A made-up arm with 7 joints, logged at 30 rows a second.
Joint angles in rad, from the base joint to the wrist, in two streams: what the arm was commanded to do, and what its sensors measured. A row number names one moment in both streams.
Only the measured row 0 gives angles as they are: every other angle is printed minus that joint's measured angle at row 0.
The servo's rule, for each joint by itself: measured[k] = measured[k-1] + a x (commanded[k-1-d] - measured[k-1]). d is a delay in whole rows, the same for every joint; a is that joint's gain. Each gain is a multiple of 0.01, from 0.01 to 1. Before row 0 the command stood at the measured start. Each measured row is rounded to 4 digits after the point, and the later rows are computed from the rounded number. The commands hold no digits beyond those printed.
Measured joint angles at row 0:
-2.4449 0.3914 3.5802 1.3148 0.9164 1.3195 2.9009
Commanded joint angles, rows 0 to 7:
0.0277 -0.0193 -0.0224 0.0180 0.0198 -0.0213 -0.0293
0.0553 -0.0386 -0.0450 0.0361 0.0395 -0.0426 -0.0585
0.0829 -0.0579 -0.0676 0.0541 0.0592 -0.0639 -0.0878
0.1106 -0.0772 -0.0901 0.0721 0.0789 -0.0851 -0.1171
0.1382 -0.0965 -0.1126 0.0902 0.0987 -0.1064 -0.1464
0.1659 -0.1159 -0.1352 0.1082 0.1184 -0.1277 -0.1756
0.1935 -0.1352 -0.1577 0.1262 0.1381 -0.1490 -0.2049
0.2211 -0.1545 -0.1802 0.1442 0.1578 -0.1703 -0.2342
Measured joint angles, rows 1 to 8:
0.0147 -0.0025 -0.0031 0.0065 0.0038 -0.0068 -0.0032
0.0362 -0.0072 -0.0090 0.0172 0.0106 -0.0183 -0.0093
0.0610 -0.0138 -0.0172 0.0305 0.0198 -0.0329 -0.0179
0.0873 -0.0220 -0.0274 0.0455 0.0310 -0.0496 -0.0288
0.1143 -0.0317 -0.0393 0.0616 0.0439 -0.0678 -0.0417
0.1416 -0.0426 -0.0527 0.0784 0.0581 -0.0870 -0.0564
0.1691 -0.0546 -0.0674 0.0956 0.0733 -0.1068 -0.0727
0.1967 -0.0676 -0.0832 0.1131 0.0894 -0.1271 -0.0905
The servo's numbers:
d 0
a 0.53 0.13 0.14 0.36 0.19 0.32 0.11

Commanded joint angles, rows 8 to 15:
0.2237 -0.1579 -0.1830 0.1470 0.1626 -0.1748 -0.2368
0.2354 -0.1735 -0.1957 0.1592 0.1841 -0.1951 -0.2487
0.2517 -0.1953 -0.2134 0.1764 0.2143 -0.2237 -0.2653
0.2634 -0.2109 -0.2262 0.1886 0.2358 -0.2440 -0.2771
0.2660 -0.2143 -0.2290 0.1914 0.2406 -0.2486 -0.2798
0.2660 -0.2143 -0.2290 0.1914 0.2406 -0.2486 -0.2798
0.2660 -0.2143 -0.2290 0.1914 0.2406 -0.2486 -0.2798
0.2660 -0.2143 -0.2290 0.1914 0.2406 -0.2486 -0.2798
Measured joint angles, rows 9 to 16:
0.2110 -0.0793 -0.0972 0.1253 0.1033 -0.1424 -0.1066
0.2239 -0.0915 -0.1110 0.1375 0.1187 -0.1593 -0.1222
0.2386 -0.1050 -0.1253 0.1515 0.1369 -0.1799 -0.1379
0.2517 -0.1188 -0.1394 0.1649 0.1557 -0.2004 -0.1532
0.2593 -0.1312 -0.1519 0.1744 0.1718 -0.2158 -0.1671
0.2629 -0.1420 -0.1627 0.1805 0.1849 -0.2263 -0.1795
0.2645 -0.1514 -0.1720 0.1844 0.1955 -0.2334 -0.1905
0.2653 -0.1596 -0.1800 0.1869 0.2041 -0.2383 -0.2003

